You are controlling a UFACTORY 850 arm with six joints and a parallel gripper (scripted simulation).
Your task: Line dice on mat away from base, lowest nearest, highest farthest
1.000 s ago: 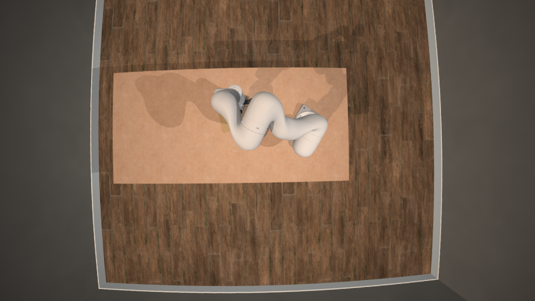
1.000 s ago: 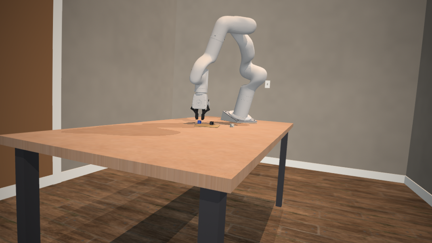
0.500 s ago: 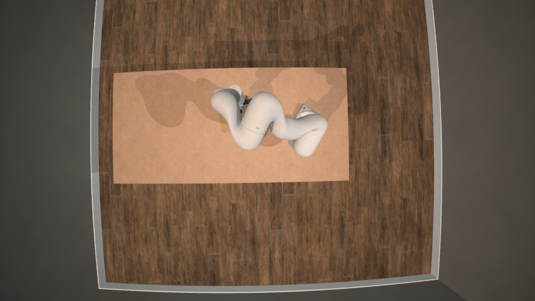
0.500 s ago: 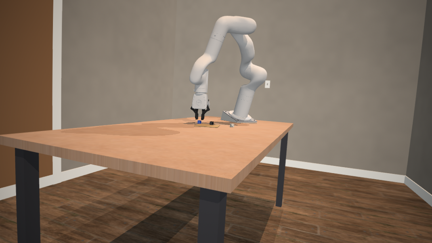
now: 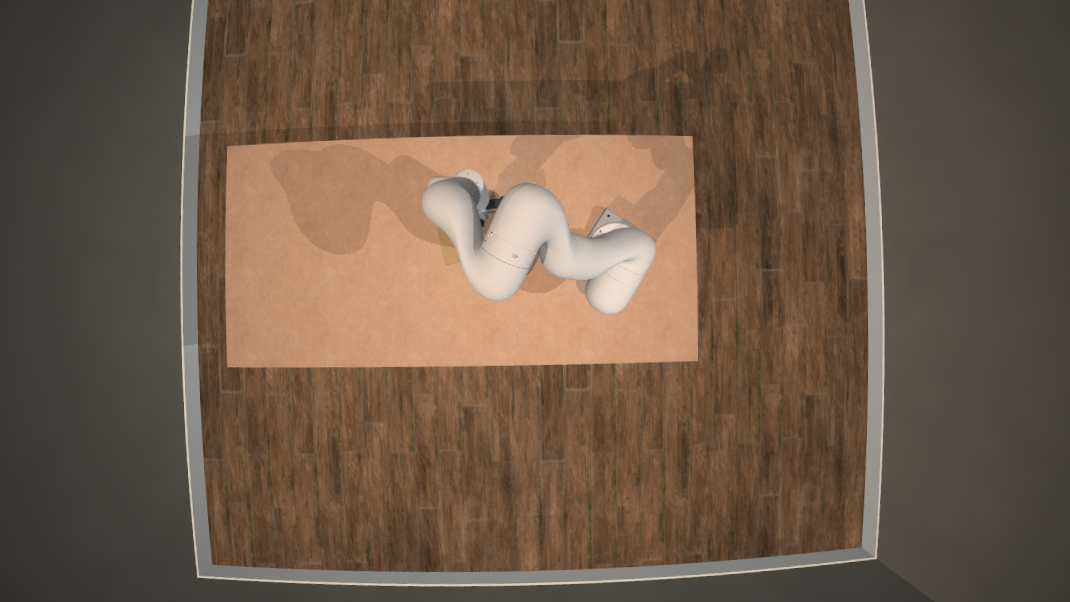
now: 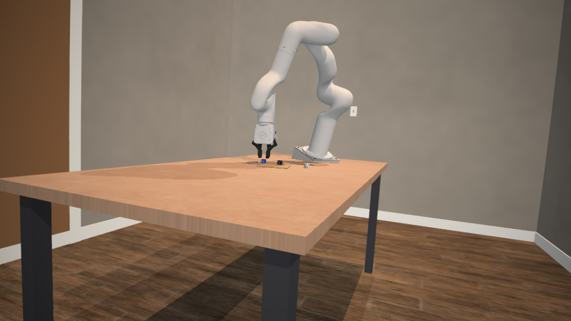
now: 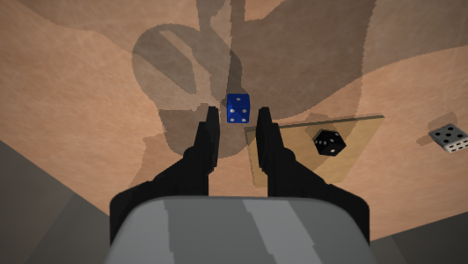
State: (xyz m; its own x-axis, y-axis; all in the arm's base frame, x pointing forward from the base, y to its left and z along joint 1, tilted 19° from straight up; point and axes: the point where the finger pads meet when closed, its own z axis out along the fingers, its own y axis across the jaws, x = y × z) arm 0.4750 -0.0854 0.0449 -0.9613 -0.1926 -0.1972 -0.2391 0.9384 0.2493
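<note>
Right now my hand is 40 mm above the blue die. From my hand the other things lie so: black die (20 mm ahead, 110 mm to the left, 30 mm below); white die (20 mm behind, 230 mm to the left, 40 mm below); mat (70 mm ahead, 110 mm to the left, 40 mm below).
</note>
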